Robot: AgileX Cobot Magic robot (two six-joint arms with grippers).
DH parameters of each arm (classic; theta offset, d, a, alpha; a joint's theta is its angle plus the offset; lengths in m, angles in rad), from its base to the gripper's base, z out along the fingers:
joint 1: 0 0.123 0 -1.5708
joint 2: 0.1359 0 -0.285 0
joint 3: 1.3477 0 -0.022 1.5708
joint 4: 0 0.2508 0 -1.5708
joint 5: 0 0 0.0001 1.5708
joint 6: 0 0.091 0 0
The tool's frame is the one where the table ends.
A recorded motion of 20 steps. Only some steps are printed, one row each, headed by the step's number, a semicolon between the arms.
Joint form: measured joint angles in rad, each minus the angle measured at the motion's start. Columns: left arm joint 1, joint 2, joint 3, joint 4, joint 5, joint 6; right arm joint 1, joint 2, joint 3, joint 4, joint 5, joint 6.
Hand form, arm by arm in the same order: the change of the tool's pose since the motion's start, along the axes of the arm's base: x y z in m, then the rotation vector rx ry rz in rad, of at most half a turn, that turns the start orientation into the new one. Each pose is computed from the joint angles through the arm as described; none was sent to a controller.
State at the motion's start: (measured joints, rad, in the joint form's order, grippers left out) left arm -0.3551 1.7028 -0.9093 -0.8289 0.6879 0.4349; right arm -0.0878 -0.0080 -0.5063 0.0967 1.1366 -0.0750
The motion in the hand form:
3: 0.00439 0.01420 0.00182 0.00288 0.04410 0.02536; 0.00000 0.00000 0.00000 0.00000 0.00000 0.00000
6: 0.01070 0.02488 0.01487 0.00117 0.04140 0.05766; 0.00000 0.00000 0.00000 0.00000 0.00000 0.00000
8: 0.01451 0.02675 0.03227 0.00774 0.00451 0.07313; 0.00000 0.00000 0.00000 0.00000 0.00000 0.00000
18: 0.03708 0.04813 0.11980 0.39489 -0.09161 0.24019; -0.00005 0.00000 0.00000 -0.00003 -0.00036 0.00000
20: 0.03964 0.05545 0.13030 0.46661 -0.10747 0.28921; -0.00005 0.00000 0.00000 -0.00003 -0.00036 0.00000
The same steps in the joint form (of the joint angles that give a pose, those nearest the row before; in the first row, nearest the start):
3: 0.0536 0.0000 -0.0118 0.0319 0.0585 -0.0299; 0.0000 0.0000 0.0000 0.0000 0.0000 0.0000
6: 0.0934 -0.0219 -0.0440 0.0693 0.0991 -0.0755; 0.0000 0.0000 0.0000 0.0000 0.0000 0.0000
8: 0.0972 -0.0532 -0.0825 0.1149 0.1133 -0.1297; 0.0000 0.0000 0.0000 0.0000 0.0000 0.0000
18: 0.0600 -0.1023 -0.4301 0.7757 0.3821 -0.7109; 0.0001 -0.0003 0.0000 0.0000 0.0000 0.0000
20: 0.0600 -0.1023 -0.4726 0.8717 0.4288 -0.7783; 0.0001 -0.0003 0.0000 0.0000 0.0000 0.0000

